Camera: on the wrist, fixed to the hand. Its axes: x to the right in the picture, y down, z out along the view.
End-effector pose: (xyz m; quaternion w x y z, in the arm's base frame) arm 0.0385 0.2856 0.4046 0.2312 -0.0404 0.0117 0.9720
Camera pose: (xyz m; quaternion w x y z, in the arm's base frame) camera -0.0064 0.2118 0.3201 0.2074 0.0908 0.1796 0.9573
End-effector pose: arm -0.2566 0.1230 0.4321 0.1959 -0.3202 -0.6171 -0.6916
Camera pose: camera -0.2263 0.0286 0.5013 0.2183 -0.3531 -0.7443 -0.5231
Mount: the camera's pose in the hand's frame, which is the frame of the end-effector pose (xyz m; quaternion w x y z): 0.0139 0.0858 -0.0840 0.9769 0.1927 -0.0878 0.0281
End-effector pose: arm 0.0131 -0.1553 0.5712 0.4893 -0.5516 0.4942 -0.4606
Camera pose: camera -0.0771 -0.1791 0.4943 0.6406 -0.4711 0.3666 -0.4830
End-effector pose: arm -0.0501 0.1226 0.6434 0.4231 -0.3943 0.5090 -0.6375
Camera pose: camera -0.1213 0.1254 0.5457 0.5519 -0.3453 0.3483 -0.6744
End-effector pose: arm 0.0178 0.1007 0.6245 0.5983 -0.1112 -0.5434 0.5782
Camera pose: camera 0.0306 0.1799 0.5341 0.5420 0.0422 -0.4689 0.6962
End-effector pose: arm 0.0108 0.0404 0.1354 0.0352 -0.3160 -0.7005 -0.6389
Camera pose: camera 0.0118 -0.0325 0.2318 0.0517 -0.3777 -0.8017 -0.4604
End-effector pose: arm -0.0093 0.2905 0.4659 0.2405 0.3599 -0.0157 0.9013
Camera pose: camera -0.1100 0.2375 0.4253 0.1389 0.4766 0.1271 0.8587
